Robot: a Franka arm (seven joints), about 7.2 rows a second.
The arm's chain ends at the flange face. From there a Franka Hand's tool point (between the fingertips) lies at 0.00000 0.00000 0.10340 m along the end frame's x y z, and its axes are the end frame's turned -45 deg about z.
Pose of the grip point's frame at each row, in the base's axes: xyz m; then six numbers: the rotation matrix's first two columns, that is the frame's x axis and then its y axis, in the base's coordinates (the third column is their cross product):
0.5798, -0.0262, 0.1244, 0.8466, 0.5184, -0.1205, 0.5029, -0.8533, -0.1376
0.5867, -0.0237, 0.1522, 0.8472, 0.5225, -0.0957, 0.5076, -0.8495, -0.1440
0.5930, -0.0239, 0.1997, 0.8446, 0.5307, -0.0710, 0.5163, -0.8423, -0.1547
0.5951, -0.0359, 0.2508, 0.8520, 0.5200, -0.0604, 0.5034, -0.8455, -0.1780
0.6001, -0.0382, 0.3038, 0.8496, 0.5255, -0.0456, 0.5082, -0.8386, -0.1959
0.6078, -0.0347, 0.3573, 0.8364, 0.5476, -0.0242, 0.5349, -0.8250, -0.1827
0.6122, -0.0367, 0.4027, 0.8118, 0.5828, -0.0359, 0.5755, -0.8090, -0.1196
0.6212, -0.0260, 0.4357, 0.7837, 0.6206, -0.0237, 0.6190, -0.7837, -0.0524
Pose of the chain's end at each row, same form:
0.5978, -0.0320, 0.2261, 0.9542, -0.2368, -0.1825, -0.2430, -0.9699, -0.0121
0.6029, -0.0313, 0.2540, 0.9580, -0.2312, -0.1695, -0.2401, -0.9702, -0.0342
0.6077, -0.0336, 0.3016, 0.9623, -0.2203, -0.1596, -0.2321, -0.9709, -0.0592
0.6100, -0.0484, 0.3524, 0.9584, -0.2302, -0.1686, -0.2465, -0.9656, -0.0832
0.6147, -0.0530, 0.4051, 0.9601, -0.2214, -0.1708, -0.2414, -0.9646, -0.1063
0.6202, -0.0492, 0.4589, 0.9697, -0.1962, -0.1463, -0.2132, -0.9706, -0.1121
0.6224, -0.0446, 0.5053, 0.9810, -0.1599, -0.1100, -0.1671, -0.9842, -0.0592
0.6265, -0.0287, 0.5389, 0.9919, -0.1153, -0.0538, -0.1165, -0.9930, -0.0203

